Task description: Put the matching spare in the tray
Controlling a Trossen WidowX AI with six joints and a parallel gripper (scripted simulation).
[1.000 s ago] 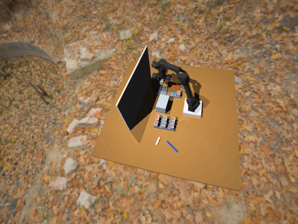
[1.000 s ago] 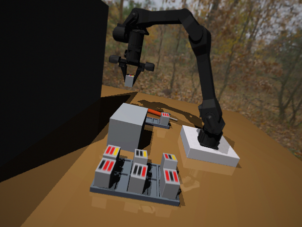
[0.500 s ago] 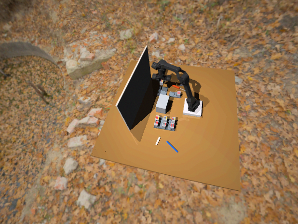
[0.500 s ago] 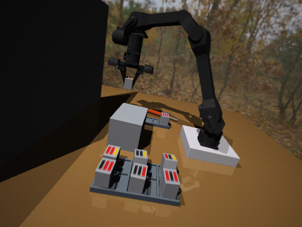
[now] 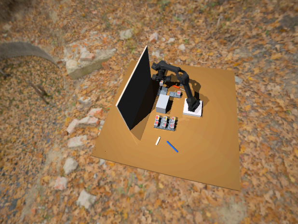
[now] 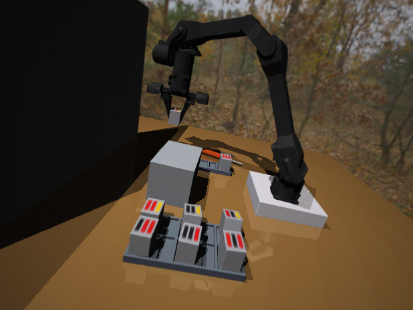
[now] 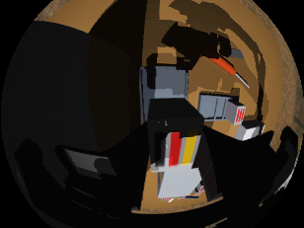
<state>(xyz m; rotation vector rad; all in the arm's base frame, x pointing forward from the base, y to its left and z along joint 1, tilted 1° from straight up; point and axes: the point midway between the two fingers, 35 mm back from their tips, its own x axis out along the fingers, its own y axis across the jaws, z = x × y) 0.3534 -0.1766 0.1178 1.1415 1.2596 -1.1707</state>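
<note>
The grey tray lies 130 mm below my gripper tip, 10 mm to the left of it and 10 mm behind it. The rest, counted from my gripper tip: tall black panel 190 mm to the left, 180 mm ahead, 90 mm above; then blue pen 590 mm to the left, 250 mm behind, 130 mm below; then grey spare 20 mm above.
</note>
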